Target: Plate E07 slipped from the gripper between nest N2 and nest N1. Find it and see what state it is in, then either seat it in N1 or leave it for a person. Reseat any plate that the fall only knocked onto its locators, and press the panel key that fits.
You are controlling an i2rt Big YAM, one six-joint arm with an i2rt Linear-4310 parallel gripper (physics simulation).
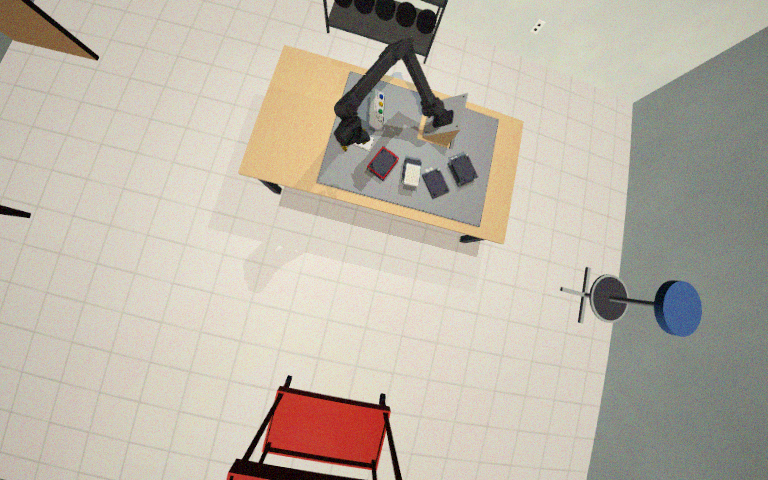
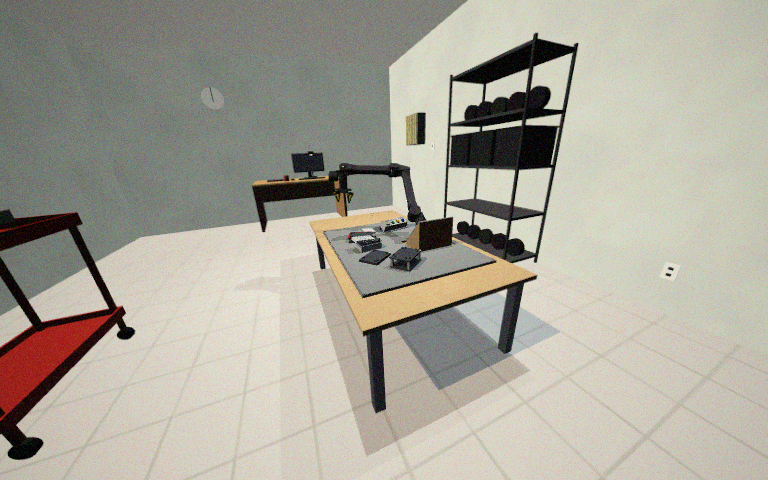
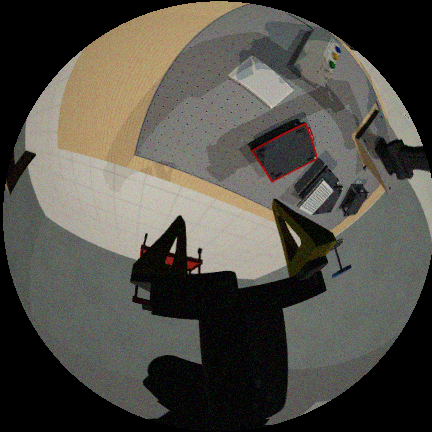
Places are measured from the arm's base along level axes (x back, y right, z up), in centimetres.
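Pixels of known places: gripper, fingertip midpoint: (image 1: 353,147) (image 2: 343,202) (image 3: 227,210); arm's base, link origin: (image 1: 443,119) (image 2: 424,229) (image 3: 385,155).
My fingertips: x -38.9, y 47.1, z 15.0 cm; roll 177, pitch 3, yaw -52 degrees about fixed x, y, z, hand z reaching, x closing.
Note:
For each thing: its top centre in the pictures, then the offset to it from my fingertips. Level surfaces: height alone.
- low dark block, top centre: (image 3: 328,202) (image 2: 375,254) (image 1: 436,182) dx +1.8, dy -51.6, dz -23.1 cm
- key panel, top centre: (image 1: 377,105) (image 2: 393,218) dx +38.0, dy -6.0, dz -16.8 cm
- grey mat, surface height: dz -25.1 cm
My gripper (image 2: 343,199) (image 3: 227,210) is open and empty, high above the mat's left part. A white plate with rows of wells (image 1: 411,176) (image 3: 316,197) is at a dark nest; its exact seating is too small to tell. A red-rimmed dark nest or tray (image 1: 382,163) (image 3: 285,152) is left of it. A low dark block (image 1: 435,182) (image 2: 374,257) and a dark stand on posts (image 1: 463,169) (image 2: 405,257) (image 3: 354,200) are to the right. The key panel (image 1: 376,116) (image 2: 394,224) shows blue, yellow and green keys. No label E07, N1 or N2 is readable.
A white flat sheet or tray (image 3: 261,82) lies on the grey mat (image 3: 185,110) near the panel. An upright board with a wooden bracket (image 2: 436,233) (image 3: 370,145) stands beside the arm's base. A red cart (image 1: 328,427) and a blue stool (image 1: 679,308) stand away from the table.

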